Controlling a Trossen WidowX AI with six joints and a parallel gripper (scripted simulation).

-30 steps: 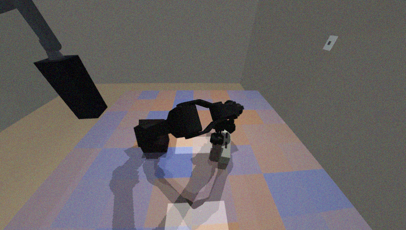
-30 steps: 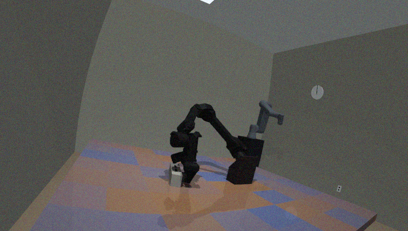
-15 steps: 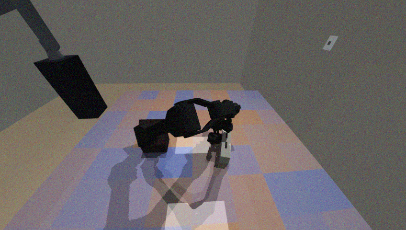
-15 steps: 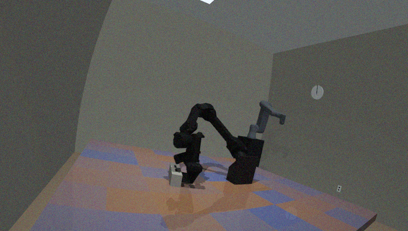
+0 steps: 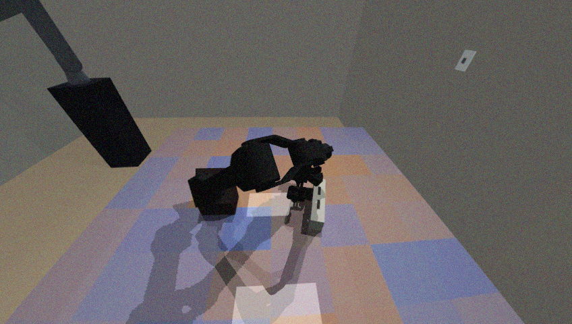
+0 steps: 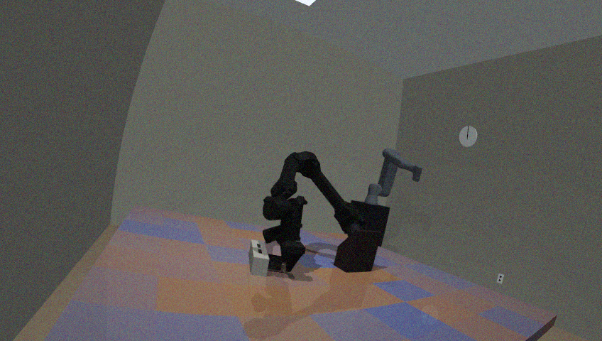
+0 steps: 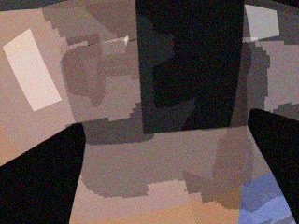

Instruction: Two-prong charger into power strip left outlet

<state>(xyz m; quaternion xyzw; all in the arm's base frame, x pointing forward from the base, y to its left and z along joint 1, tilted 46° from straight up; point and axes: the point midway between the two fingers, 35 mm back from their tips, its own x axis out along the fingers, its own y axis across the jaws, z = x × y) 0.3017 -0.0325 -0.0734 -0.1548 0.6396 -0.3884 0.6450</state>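
Now: the two-prong charger 50 mm ahead of my gripper tip, 20 mm to the right of it and 10 mm above it.
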